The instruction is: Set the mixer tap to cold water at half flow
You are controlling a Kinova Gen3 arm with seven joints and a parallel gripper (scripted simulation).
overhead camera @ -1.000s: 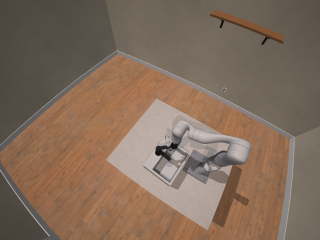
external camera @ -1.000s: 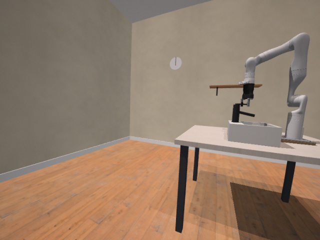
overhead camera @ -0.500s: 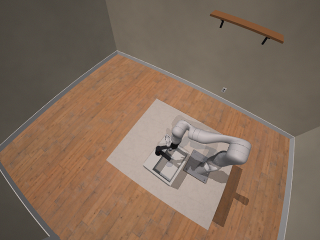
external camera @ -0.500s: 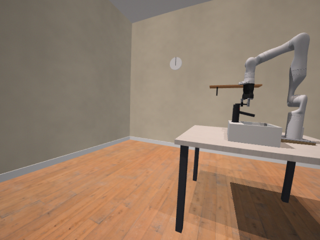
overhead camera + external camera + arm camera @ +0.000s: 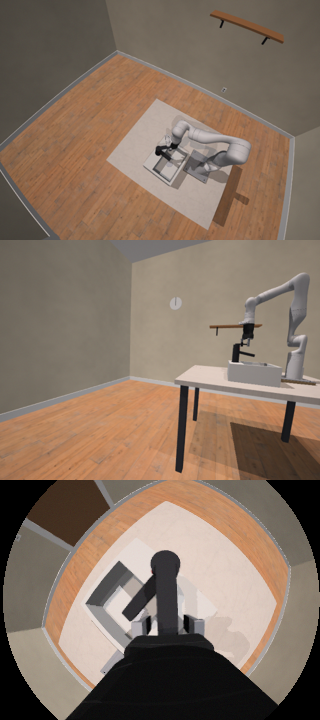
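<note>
Now: hand 2 cm to the right of the lever and 2 cm short of it. From my hand the other things lie so: white sink basin: 23 cm below, 6 cm to the left, 5 cm behind.
</note>
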